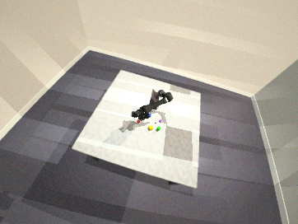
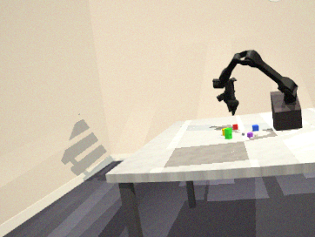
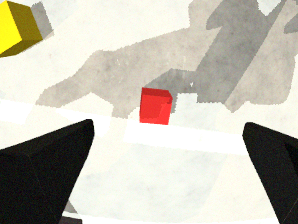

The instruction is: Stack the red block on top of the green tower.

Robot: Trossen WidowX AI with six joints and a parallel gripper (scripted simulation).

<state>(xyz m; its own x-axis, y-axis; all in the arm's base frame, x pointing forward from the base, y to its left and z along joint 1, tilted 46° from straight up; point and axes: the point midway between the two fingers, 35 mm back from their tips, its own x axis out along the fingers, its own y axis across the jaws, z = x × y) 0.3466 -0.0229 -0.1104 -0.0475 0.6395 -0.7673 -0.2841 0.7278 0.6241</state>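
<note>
The red block lies 8 cm below my gripper tip and 2 cm behind it. From my gripper tip the other things lie so: purple block (25 cm to the left, 11 cm behind, 9 cm below); yellow block (16 cm to the left, 8 cm below, 3 cm ahead); blue block (14 cm behind, 10 cm to the left, 8 cm below).
</note>
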